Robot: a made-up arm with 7 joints.
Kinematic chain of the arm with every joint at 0, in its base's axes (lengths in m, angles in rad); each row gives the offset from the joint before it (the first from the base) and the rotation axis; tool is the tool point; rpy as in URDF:
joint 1: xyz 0 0 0.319 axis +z
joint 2: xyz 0 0 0 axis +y
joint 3: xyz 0 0 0.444 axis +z
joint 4: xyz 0.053 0 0 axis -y
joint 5: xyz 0.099 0 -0.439 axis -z
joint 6: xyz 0 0 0 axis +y
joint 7: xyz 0.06 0 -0.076 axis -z
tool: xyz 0 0 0 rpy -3.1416 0 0
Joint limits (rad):
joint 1: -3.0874..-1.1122
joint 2: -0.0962..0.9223
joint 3: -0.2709..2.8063
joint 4: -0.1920..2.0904
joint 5: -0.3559..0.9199
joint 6: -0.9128..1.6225
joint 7: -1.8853..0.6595
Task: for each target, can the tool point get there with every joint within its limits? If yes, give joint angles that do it. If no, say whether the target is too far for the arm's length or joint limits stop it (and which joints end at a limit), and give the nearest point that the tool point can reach.
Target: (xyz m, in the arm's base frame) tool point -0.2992 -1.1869 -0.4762
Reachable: no: too far | nearest point -0.1791 -0.7106 0.1222 | short by 0.774 m
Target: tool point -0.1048 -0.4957 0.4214
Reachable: yes | joints -2.8783 0.2742 1.0911 0.8887 0.6971 1.2921 0.4584
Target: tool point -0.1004 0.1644 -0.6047
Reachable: no: joint limits stop it (at a limit: joint 1, joint 2) | nearest point -0.2552 0.0697 0.0207 | short by 0.651 m
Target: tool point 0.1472 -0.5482 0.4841
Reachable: yes | joints -2.5758 0.3853 1.4049 0.9359 0.3267 0.5289 -0.5369
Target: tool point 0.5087 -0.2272 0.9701
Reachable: yes | joints -2.2313 -0.0101 1.7935 1.7885 0.7080 0.7239 0.0675
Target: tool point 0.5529 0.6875 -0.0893
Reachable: no: joint limits stop it (at a limit: joint 2, joint 3) | nearest point 0.2922 0.3633 0.3566 | short by 0.610 m
